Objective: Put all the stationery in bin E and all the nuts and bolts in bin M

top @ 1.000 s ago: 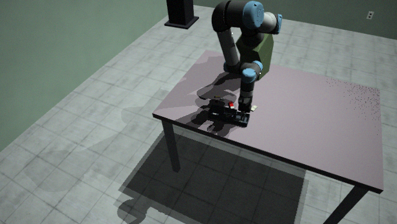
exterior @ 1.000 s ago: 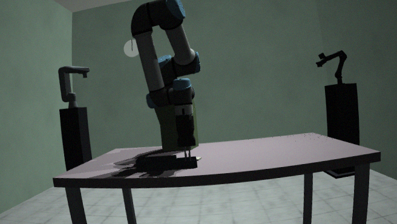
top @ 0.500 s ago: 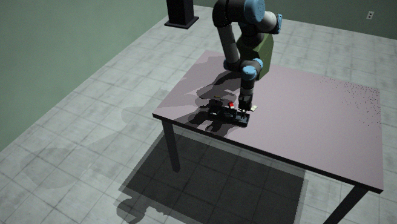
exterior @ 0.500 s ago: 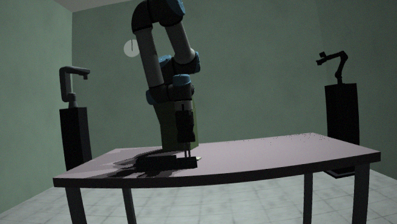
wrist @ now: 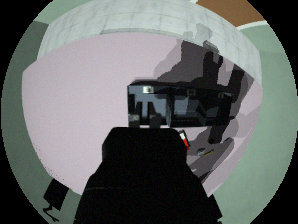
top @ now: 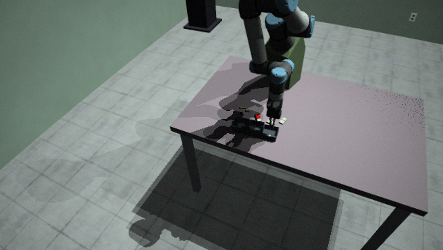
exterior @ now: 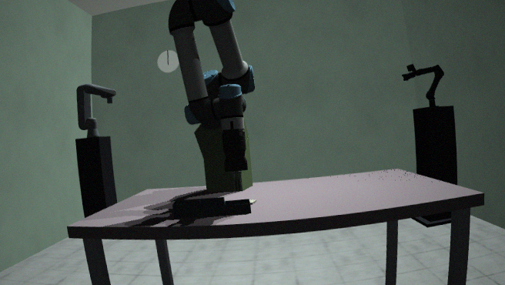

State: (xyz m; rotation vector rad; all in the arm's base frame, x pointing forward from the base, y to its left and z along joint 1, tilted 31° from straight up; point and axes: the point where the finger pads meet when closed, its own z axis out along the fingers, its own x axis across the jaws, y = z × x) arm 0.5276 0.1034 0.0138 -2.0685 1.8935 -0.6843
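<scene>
Right now the red item is 110 mm to the right of my hand, 100 mm behind it and 80 mm below it. The rest, counted from my hand: yellow thing: 240 mm to the right, 160 mm behind, 80 mm below; small grey object: 190 mm to the right, 150 mm behind, 80 mm below.
</scene>
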